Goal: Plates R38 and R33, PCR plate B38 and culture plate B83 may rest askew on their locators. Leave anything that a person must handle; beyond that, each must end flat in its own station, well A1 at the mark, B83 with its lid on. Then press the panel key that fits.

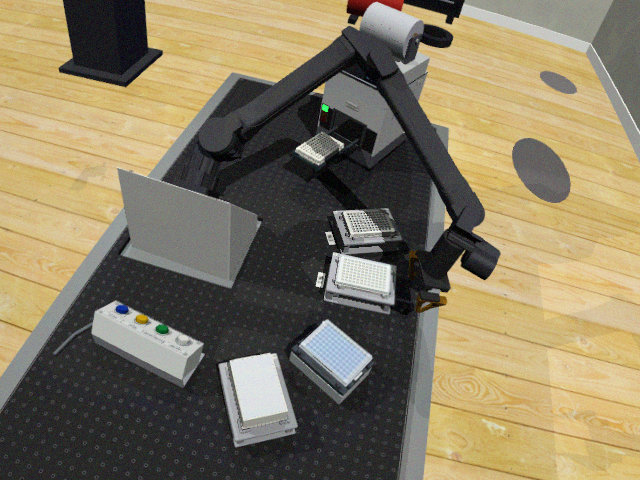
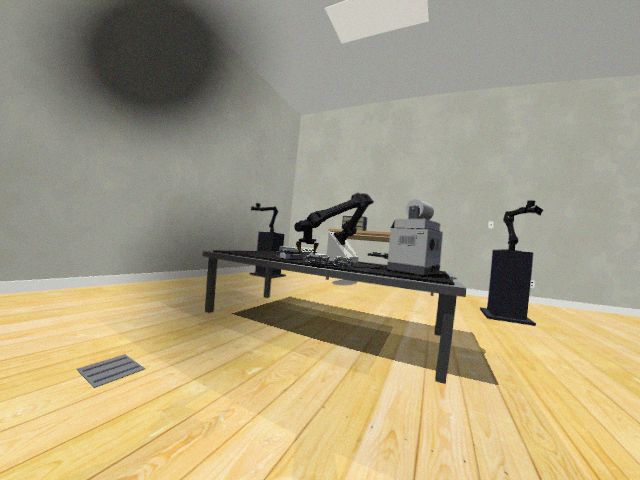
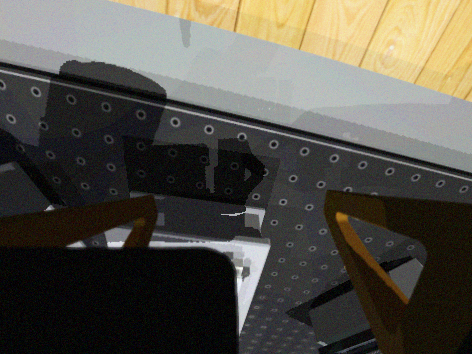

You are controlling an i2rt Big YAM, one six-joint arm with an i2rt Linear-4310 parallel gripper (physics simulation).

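Note:
My gripper [image 1: 422, 283] [image 2: 307, 249] [image 3: 239, 203] is open and empty, low at the table's right edge, beside the middle-right station [image 1: 356, 301] [image 3: 257, 246]. That station bears a white well plate [image 1: 363, 273]. Behind it, a pale well plate [image 1: 368, 223], partly shaded, rests on a similar station. A blue-topped plate [image 1: 336, 350] sits on a turned grey block. A plain white-topped plate [image 1: 258, 388] sits on the front station [image 1: 238, 439]. Another well plate [image 1: 320, 148] lies on the instrument's tray. Plate names, A1 marks and slight tilts are unreadable. The panel [image 1: 139, 345] has blue, yellow, green and white keys.
A grey instrument [image 1: 351, 105] [image 2: 415, 246] with a green light stands at the back. A slanted grey screen [image 1: 178, 227] stands left. The arm arches over the table, its base behind the screen. The grey table rim [image 1: 419, 403] [image 3: 225, 75] runs close beside the gripper.

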